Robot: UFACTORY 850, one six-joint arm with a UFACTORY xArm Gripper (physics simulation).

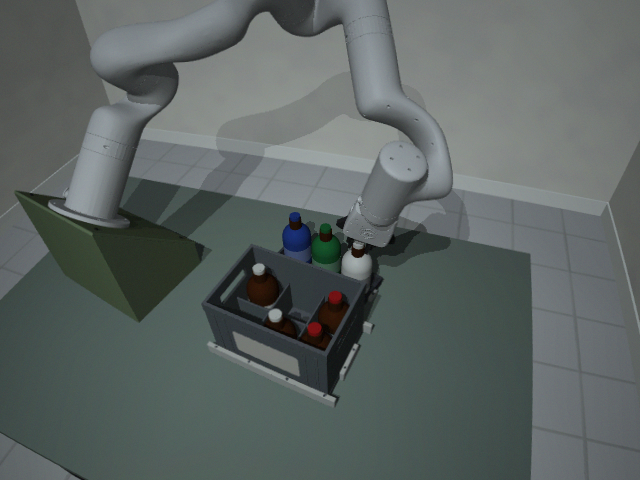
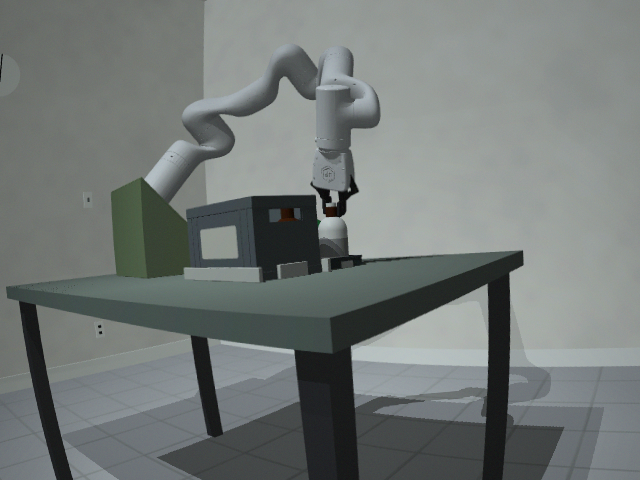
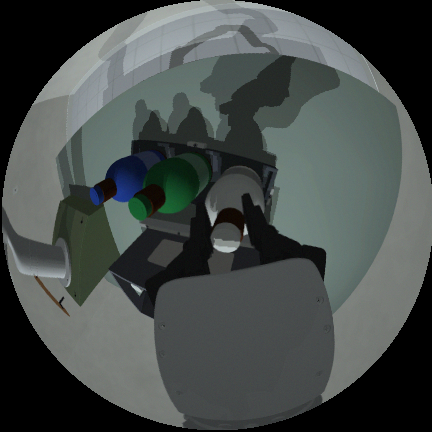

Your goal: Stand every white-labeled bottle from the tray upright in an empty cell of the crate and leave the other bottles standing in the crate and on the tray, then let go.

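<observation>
The white bottle (image 1: 356,267) (image 2: 332,228) (image 3: 235,192), with a brown neck and white cap, stands upright at the right end of the dark tray (image 2: 354,260) (image 3: 235,158). My gripper (image 2: 333,208) (image 3: 224,208) points down and is shut on its neck, below the cap. The green bottle (image 1: 326,251) (image 3: 172,185) and blue bottle (image 1: 296,240) (image 3: 126,175) stand beside it in the tray. The grey crate (image 1: 310,364) (image 2: 284,253) (image 3: 142,257) holds brown bottles with white caps (image 1: 262,289) (image 1: 279,325) and red caps (image 1: 334,310) (image 1: 314,338). Its back middle cell looks empty; the front left cell is largely hidden.
The crate stands on the green table (image 1: 439,387) (image 2: 289,304), directly in front of the tray. Pale rails (image 1: 271,373) (image 2: 222,274) lie along the crate's base. The green wedge mount (image 1: 103,263) (image 2: 129,232) (image 3: 87,245) carries the arm at the left.
</observation>
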